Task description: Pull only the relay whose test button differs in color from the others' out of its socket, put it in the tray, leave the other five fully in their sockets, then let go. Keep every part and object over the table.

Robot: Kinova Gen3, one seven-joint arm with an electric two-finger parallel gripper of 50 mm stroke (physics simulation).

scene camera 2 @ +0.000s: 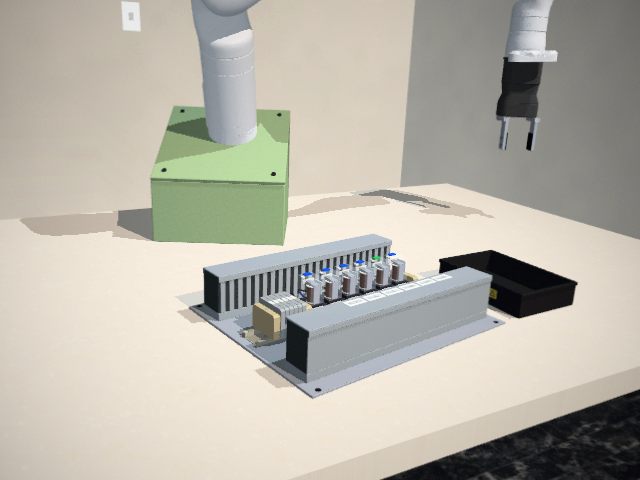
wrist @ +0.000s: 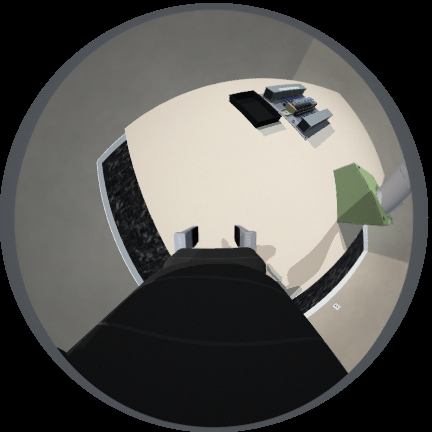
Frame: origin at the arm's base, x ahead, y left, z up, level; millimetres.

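Where they show: gripper, fingertip midpoint: [scene camera 2: 515, 149] [wrist: 215, 232]; arm's base, link origin: [scene camera 2: 232, 131] [wrist: 381, 201].
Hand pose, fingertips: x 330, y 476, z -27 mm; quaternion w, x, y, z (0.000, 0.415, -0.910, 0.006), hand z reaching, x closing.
Observation:
Each offset is from my fingertips to the top centre of the thing. "spot": to the spot under its first point.
The relay with the green test button @(128 mm ahead, 564 mm right, 88 mm down) [scene camera 2: 380, 274] stands in the row, second from the right end in the scene view. The other relays have blue buttons, such as the relay at the right end @(spot: 144 mm ahead, 545 mm right, 104 mm down) [scene camera 2: 397, 270] and the one at the left end @(spot: 130 mm ahead, 688 mm right, 103 mm down) [scene camera 2: 313, 291]. All stand upright at similar height; their sockets are mostly hidden. The black tray @(209 mm ahead, 372 mm right, 122 mm down) [scene camera 2: 523, 308] [wrist: 253, 111] lies beside the panel and its visible inside is empty. My gripper [scene camera 2: 516, 142] [wrist: 215, 232] is open and empty, pointing down, high above the table and far from the relays and tray.
Two grey slotted ducts @(214 mm ahead, 628 mm right, 94 mm down) [scene camera 2: 398, 320] @(32 mm ahead, 611 mm right, 94 mm down) [scene camera 2: 297, 258] flank the relay row on the grey panel plate @(spot: 118 mm ahead, 777 mm right, 154 mm down) [scene camera 2: 248, 347]. Grey terminal blocks @(113 mm ahead, 726 mm right, 111 mm down) [scene camera 2: 284, 304] with a beige end piece stand at the row's left end. A green base box [scene camera 2: 219, 211] [wrist: 355, 197] carries the arm behind the panel.

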